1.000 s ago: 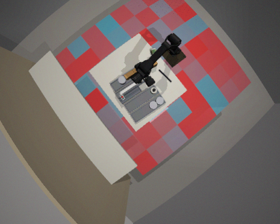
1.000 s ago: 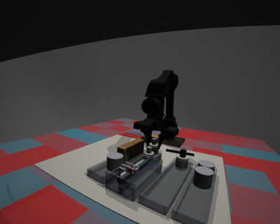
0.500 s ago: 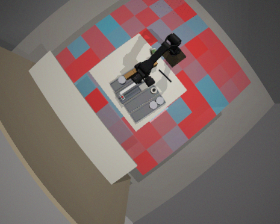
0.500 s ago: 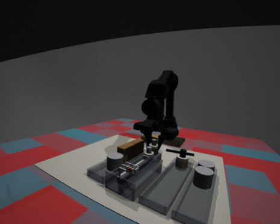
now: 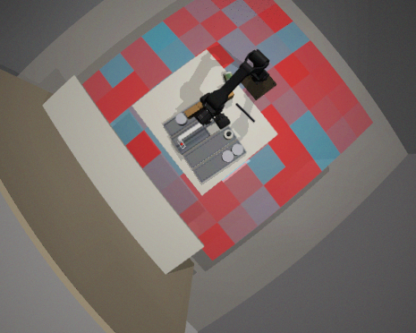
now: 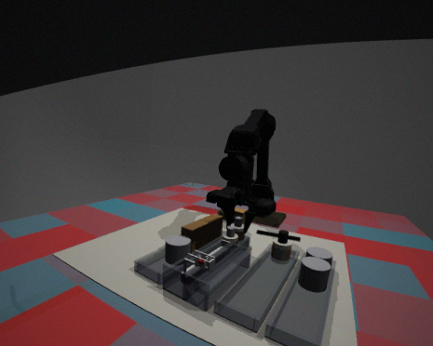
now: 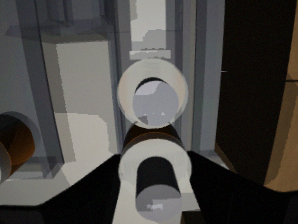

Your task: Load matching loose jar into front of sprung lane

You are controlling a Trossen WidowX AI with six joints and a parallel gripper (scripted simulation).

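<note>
The sprung lane lies 14 cm ahead of my gripper tip, 3 cm to the left of it and 3 cm below it. Round my gripper tip: red mark: 23 cm ahead, 5 cm to the left, 2 cm above; then black bar: 16 cm behind, 7 cm to the left, 4 cm below.
</note>
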